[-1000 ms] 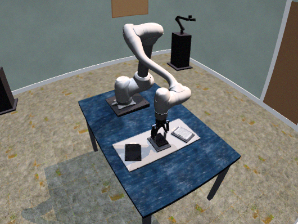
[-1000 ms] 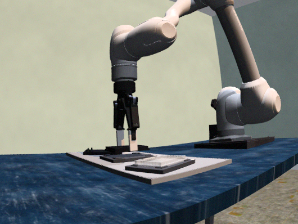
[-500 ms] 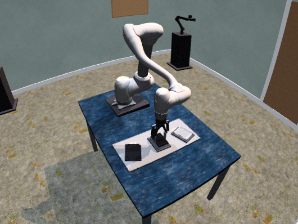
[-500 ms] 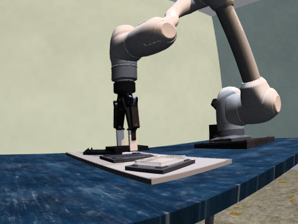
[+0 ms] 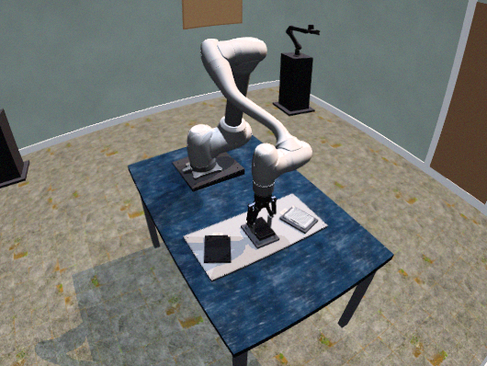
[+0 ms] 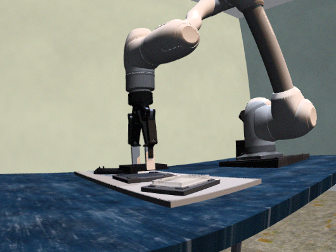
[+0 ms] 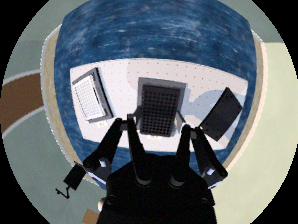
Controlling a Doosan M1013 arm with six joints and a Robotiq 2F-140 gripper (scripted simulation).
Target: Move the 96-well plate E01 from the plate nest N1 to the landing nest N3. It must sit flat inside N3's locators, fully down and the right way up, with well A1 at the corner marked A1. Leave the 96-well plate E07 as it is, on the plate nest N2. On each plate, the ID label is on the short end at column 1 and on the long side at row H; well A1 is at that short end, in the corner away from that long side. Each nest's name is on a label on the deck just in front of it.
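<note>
My hand is 5 cm above the dark nest. The rest, counted from my hand: dark 96-well plate: 2 cm below; then clear 96-well plate: 22 cm to the left, 4 cm below.
</note>
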